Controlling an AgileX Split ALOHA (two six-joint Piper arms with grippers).
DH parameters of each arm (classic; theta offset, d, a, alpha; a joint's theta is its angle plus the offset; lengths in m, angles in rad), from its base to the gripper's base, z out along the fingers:
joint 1: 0 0.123 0 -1.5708
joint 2: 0.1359 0 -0.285 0
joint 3: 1.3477 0 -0.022 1.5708
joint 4: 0 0.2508 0 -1.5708
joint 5: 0 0 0.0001 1.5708
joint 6: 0 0.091 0 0
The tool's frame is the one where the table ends.
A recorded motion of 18 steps. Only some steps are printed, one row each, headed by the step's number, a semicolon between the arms.
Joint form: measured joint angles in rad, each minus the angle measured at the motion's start. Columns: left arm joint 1, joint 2, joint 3, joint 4, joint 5, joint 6; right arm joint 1, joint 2, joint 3, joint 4, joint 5, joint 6.
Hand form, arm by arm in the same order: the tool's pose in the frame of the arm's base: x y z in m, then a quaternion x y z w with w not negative. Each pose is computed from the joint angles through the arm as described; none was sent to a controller.
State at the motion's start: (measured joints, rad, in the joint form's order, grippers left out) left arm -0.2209 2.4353 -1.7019 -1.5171 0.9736 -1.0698; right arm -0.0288 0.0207 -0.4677 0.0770 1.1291 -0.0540
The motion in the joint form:
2: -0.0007 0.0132 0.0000 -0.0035 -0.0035 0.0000; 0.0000 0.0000 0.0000 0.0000 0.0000 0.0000
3: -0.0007 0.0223 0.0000 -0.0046 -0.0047 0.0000; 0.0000 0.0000 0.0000 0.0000 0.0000 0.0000
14: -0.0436 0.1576 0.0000 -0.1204 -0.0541 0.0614; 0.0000 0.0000 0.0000 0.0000 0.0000 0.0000
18: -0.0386 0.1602 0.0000 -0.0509 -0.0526 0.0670; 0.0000 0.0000 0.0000 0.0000 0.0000 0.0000
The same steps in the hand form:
2: 0.4633 -0.1813 0.1030 0.66812 -0.49307 0.43193 0.35206; -0.0015 0.0064 0.2632 -0.01290 0.88255 0.01902 0.46966
3: 0.4633 -0.1812 0.0985 0.67075 -0.49136 0.42879 0.35327; -0.0015 0.0064 0.2632 -0.01290 0.88255 0.01902 0.46966
14: 0.4566 -0.1986 0.0357 0.70002 -0.45806 0.40768 0.36600; -0.0015 0.0064 0.2632 -0.01290 0.88255 0.01902 0.46966
18: 0.4537 -0.1955 0.0310 0.69417 -0.48709 0.39285 0.35574; -0.0015 0.0064 0.2632 -0.01290 0.88255 0.01902 0.46966

